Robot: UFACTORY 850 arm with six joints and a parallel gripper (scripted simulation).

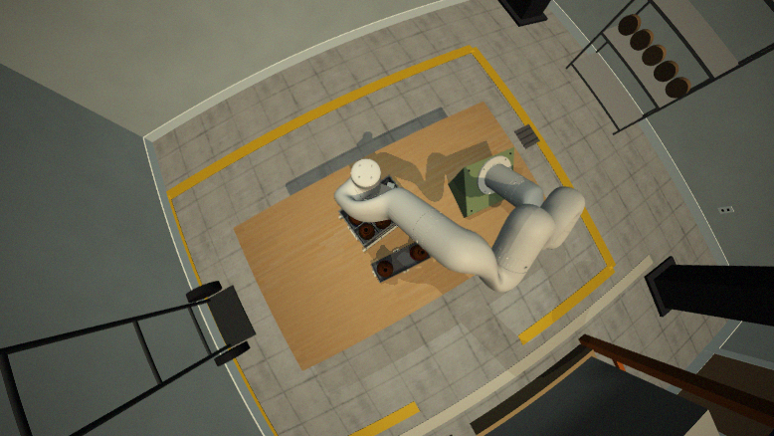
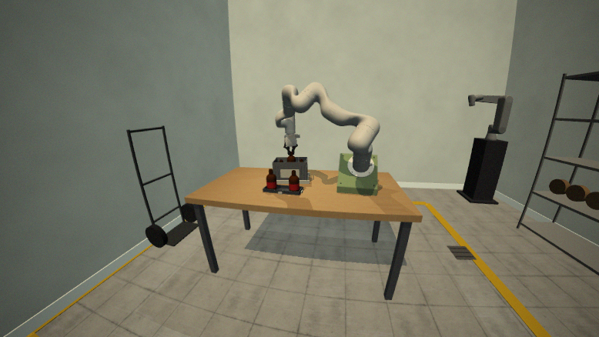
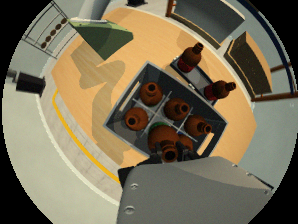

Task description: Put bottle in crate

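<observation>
My hand is 14 cm above the grey crate, 4 cm to the right of it and 1 cm past it. Also, from my hand: dark tray (29 cm to the left, 22 cm below, 2 cm behind).
</observation>
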